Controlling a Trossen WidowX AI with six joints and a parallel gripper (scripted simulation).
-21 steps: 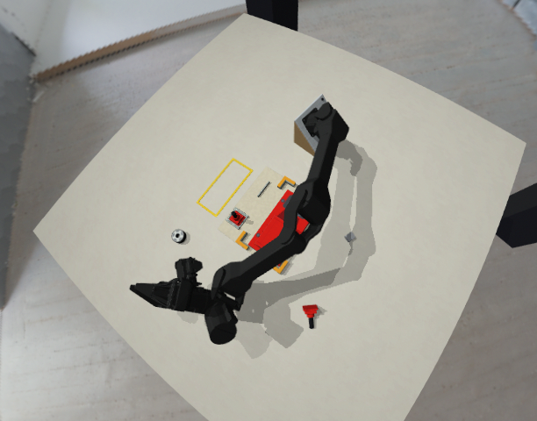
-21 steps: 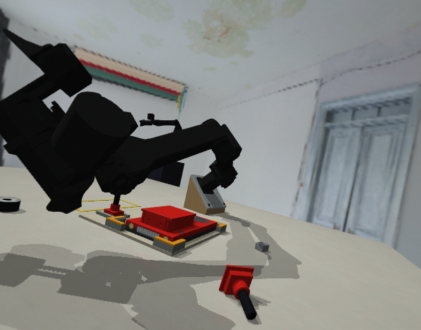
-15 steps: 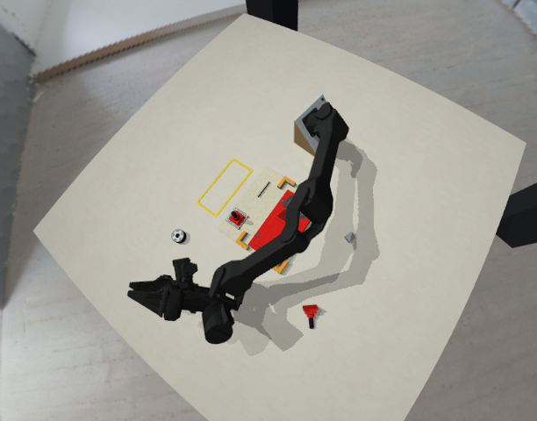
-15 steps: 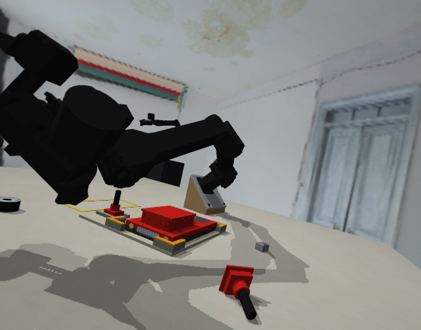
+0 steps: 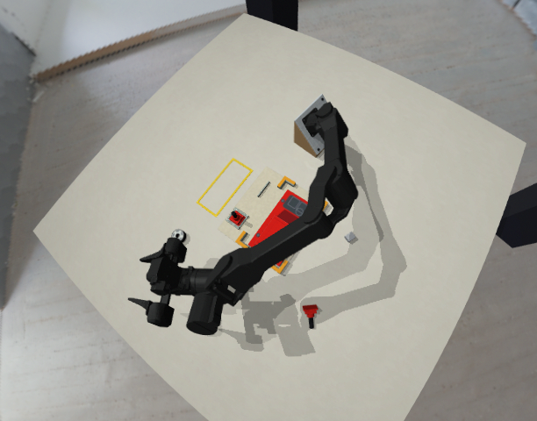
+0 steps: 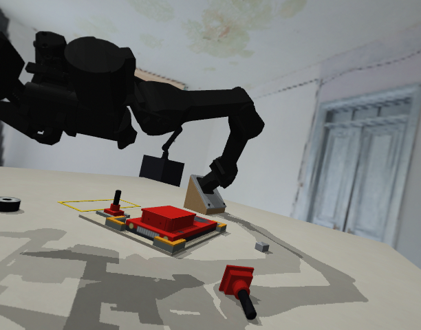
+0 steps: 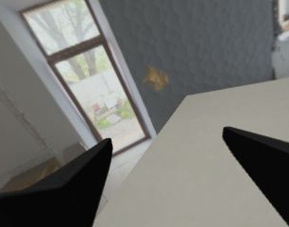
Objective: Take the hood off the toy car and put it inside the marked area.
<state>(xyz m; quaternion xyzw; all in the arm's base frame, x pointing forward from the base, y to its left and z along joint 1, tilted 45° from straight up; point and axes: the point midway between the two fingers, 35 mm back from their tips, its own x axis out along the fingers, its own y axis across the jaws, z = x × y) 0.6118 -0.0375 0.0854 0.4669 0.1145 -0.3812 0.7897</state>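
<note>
Right now the hood is 30 cm behind my gripper tip, 15 cm below it and 14 cm to the left of it. From my gripper tip the other things lie so: black wheel 18 cm below, 11 cm behind, 8 cm to the right.
</note>
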